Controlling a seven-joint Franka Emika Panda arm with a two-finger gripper.
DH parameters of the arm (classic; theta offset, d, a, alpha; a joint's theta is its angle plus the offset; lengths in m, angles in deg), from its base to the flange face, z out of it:
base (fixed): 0 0 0 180
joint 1: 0 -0.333 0 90
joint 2: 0 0 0 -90
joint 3: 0 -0.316 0.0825 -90
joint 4: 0 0 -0.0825 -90
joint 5: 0 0.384 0 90
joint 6: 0 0 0.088 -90
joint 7: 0 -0.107 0 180
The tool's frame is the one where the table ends.
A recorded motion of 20 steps. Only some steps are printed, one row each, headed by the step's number.
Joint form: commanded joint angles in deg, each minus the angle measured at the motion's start. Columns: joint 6, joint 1, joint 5, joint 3, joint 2, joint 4, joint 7.
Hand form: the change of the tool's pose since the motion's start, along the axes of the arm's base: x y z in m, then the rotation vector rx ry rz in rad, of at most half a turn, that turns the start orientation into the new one. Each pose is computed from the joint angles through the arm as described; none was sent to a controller.
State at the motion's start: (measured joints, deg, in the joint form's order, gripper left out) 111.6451 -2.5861 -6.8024 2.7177 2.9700 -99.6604 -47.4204
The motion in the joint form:
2: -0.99 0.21 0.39 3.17 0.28 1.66 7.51
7: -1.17 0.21 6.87 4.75 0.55 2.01 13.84
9: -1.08 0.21 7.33 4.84 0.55 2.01 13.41
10: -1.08 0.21 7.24 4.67 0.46 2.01 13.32
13: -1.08 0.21 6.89 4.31 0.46 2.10 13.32
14: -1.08 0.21 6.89 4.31 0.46 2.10 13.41
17: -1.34 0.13 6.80 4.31 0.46 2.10 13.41
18: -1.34 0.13 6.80 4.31 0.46 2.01 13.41
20: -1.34 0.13 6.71 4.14 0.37 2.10 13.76
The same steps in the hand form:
2: 0.0006 -0.0341 0.0098 -0.0180 0.0080 0.0663
7: 0.0010 -0.0424 0.0094 0.0727 0.0055 0.1259
9: 0.0011 -0.0427 0.0095 0.0814 0.0021 0.1155
10: 0.0009 -0.0411 0.0104 0.0803 0.0008 0.1172
13: 0.0013 -0.0379 0.0112 0.0745 0.0004 0.1247
14: 0.0013 -0.0379 0.0112 0.0742 0.0005 0.1263
17: 0.0010 -0.0371 0.0107 0.0733 0.0053 0.1278
18: 0.0008 -0.0371 0.0100 0.0736 0.0069 0.1277
20: 0.0007 -0.0355 0.0117 0.0710 0.0045 0.1371

